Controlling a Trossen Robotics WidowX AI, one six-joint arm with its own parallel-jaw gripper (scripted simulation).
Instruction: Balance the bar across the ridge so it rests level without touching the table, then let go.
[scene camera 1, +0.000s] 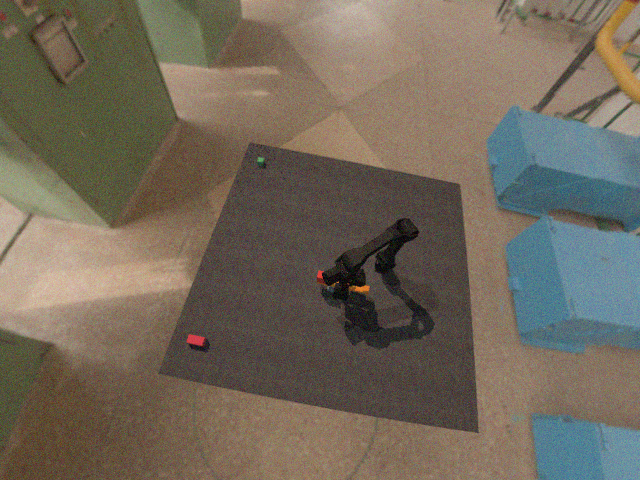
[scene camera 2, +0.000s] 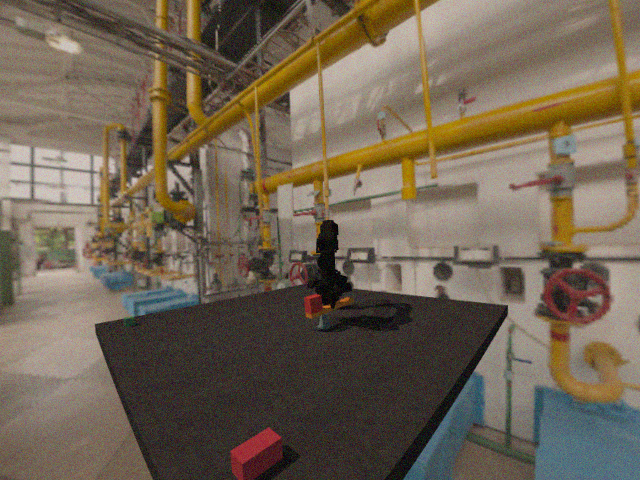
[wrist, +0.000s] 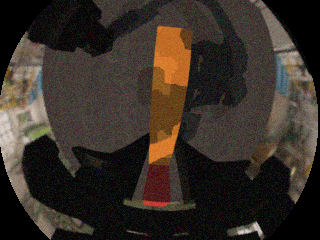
Note:
My gripper (scene camera 2: 329, 308) carries an orange bar (wrist: 170, 77).
My gripper shows as well in the wrist view (wrist: 162, 137).

